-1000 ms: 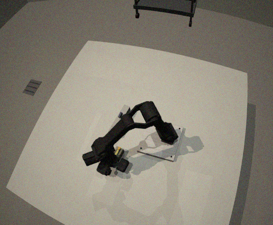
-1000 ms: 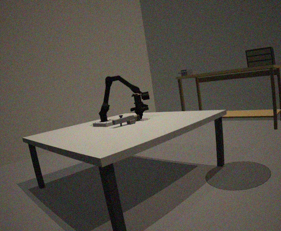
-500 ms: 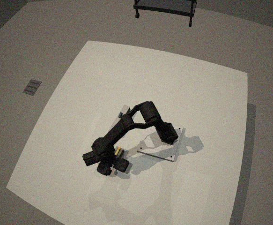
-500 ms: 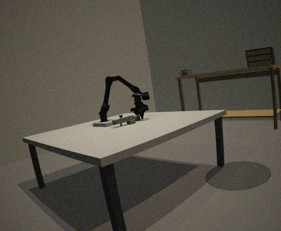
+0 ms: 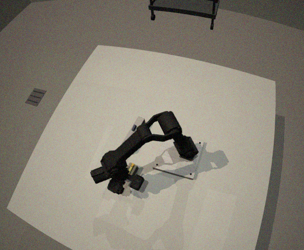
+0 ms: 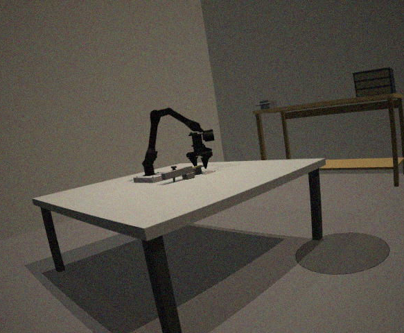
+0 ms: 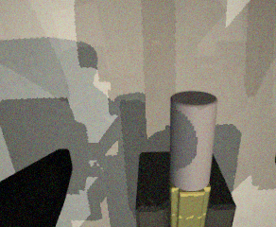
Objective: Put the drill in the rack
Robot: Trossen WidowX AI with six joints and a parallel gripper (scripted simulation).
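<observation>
The rack lies 5 cm to the right of my gripper tip and 1 cm below it. The rest, counted from my gripper tip: blue key: 24 cm to the right, 7 cm ahead, 3 cm above; grey fixture block: 22 cm to the right, 7 cm ahead, 1 cm above.
</observation>
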